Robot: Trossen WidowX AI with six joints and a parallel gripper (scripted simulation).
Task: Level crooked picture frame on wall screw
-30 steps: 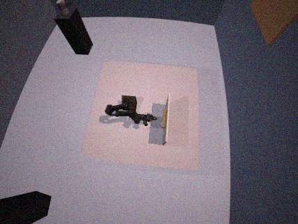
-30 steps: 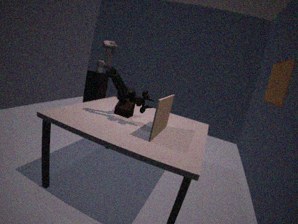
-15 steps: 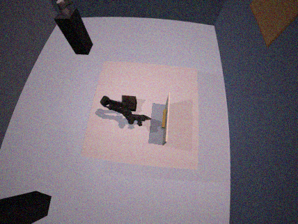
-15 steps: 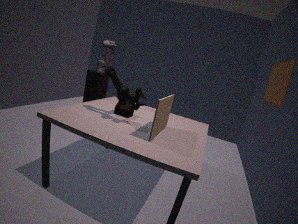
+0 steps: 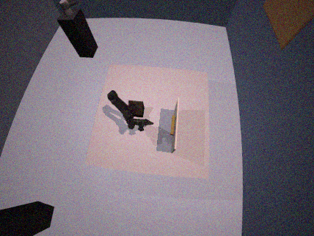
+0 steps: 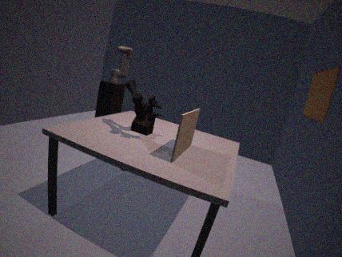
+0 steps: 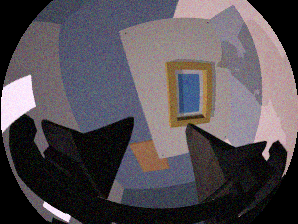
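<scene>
Now: the picture frame 19 cm ahead of my gripper tip, 9 cm below it and 4 cm to the left of it. Round my gripper tip: upright wall panel (20 cm ahead, 10 cm below, 3 cm to the left).
</scene>
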